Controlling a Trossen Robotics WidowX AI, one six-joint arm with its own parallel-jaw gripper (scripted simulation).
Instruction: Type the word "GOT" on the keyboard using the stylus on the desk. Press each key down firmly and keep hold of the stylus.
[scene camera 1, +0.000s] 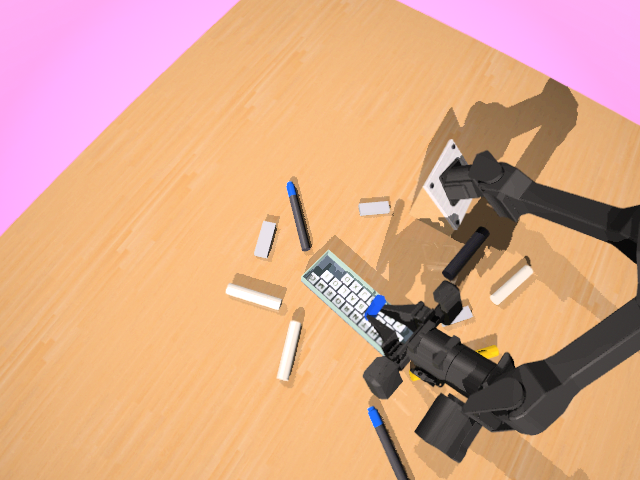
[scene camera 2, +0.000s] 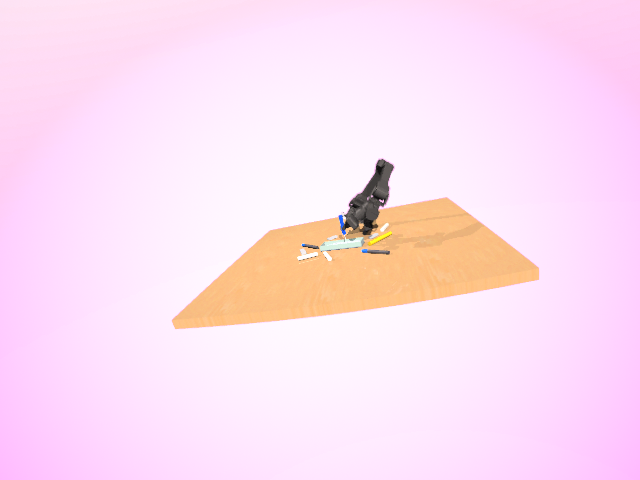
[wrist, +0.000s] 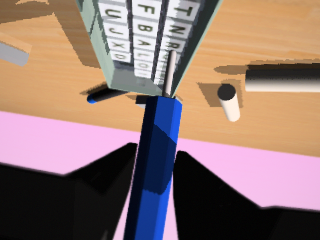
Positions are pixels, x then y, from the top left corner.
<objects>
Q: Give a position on a pale cylinder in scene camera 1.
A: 289, 348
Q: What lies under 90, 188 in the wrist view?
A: My gripper.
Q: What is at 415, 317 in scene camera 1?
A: My gripper.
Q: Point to a dark cylinder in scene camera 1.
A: At 481, 234
</objects>
